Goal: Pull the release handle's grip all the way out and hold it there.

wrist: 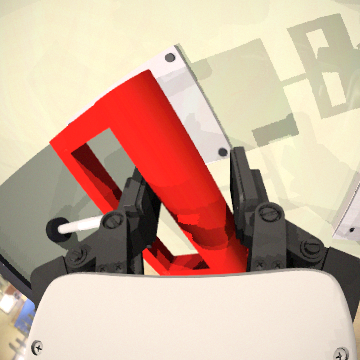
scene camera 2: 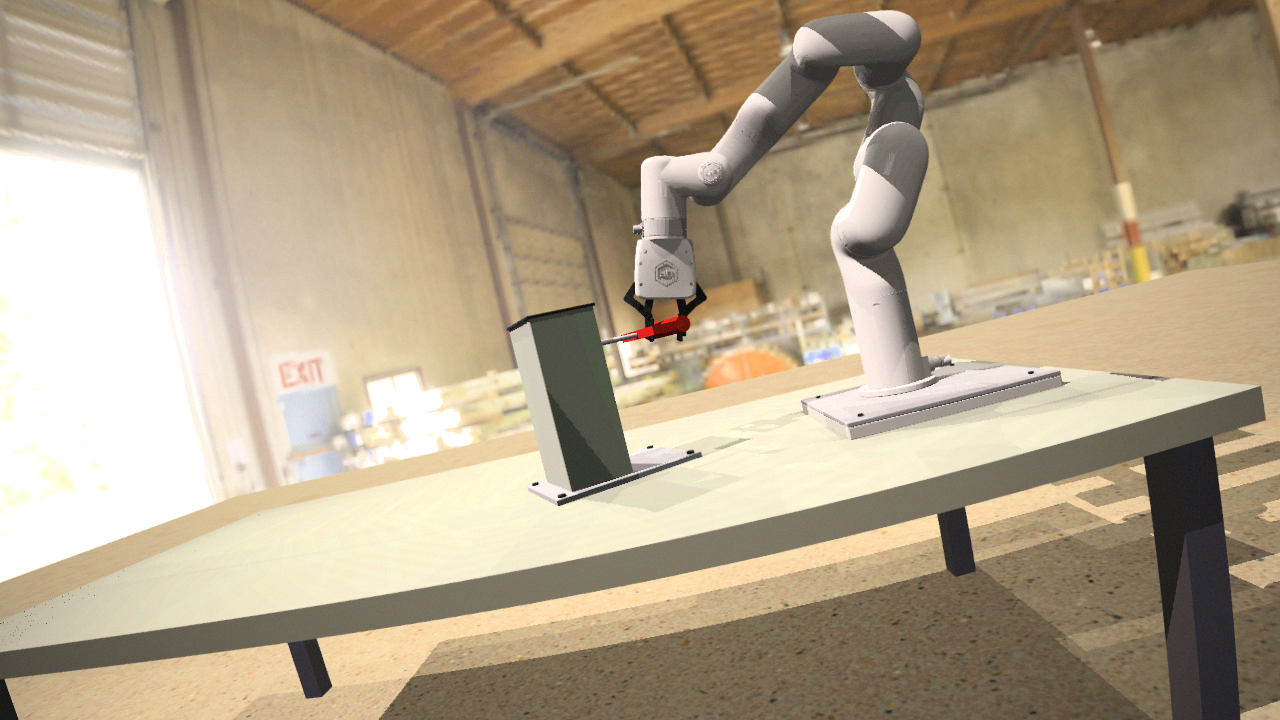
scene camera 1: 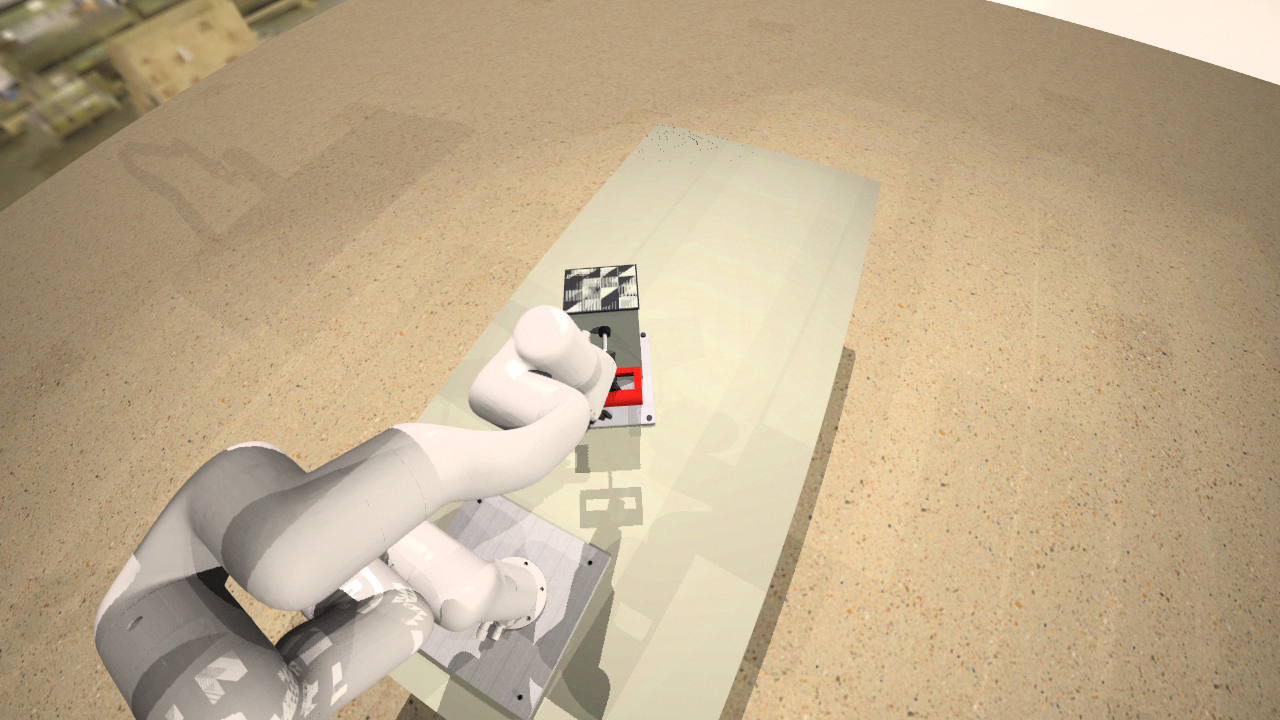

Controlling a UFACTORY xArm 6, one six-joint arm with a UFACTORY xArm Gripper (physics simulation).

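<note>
The release handle's red frame-shaped grip (scene camera 1: 626, 400) (scene camera 2: 666, 328) (wrist: 150, 135) stands out from the grey-green post (scene camera 1: 626, 335) (scene camera 2: 581, 411) (wrist: 25, 195) on a pale rod (scene camera 1: 605, 342) (scene camera 2: 614, 340) (wrist: 85, 224). A stretch of rod shows between post and grip. My gripper (scene camera 2: 665, 334) (wrist: 193, 170) points down and is shut on the grip's thick outer bar, which runs diagonally between the fingers. One finger passes through the frame's opening; the other is on the outer side. In scene camera 1 the wrist hides most of the fingers and part of the grip.
The post stands on a light plate (scene camera 1: 648, 376) (scene camera 2: 671, 459) (wrist: 200, 120) bolted to the pale table (scene camera 1: 760, 268) (scene camera 2: 358, 546). A patterned black-and-white panel (scene camera 1: 601, 288) tops the post. The arm's base plate (scene camera 1: 554, 608) (scene camera 2: 948, 398) is on the same table.
</note>
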